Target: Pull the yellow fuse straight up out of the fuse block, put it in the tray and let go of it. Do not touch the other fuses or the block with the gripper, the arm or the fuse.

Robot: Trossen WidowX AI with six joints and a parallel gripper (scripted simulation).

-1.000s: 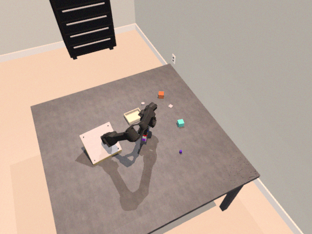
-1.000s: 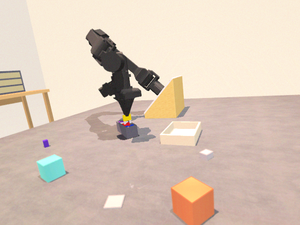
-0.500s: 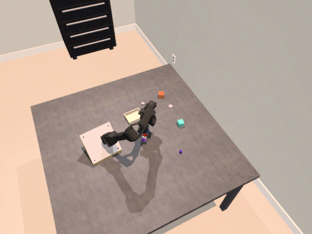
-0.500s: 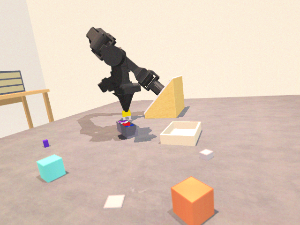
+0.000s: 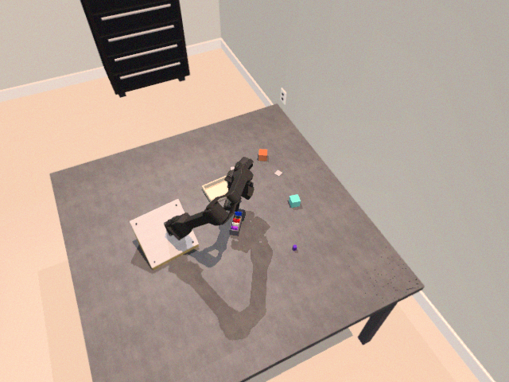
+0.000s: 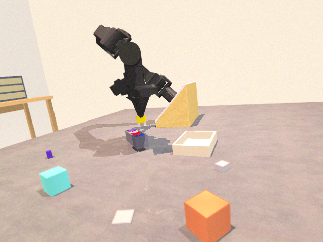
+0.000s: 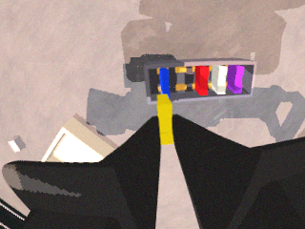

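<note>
The cream tray is 17 cm to the left of my gripper tip and 9 cm below it. From my gripper tip the other things lie so: blue fuse 7 cm below, 1 cm to the right; yellow fuse 1 cm below; red fuse 7 cm below, 4 cm to the right, 2 cm behind.
</note>
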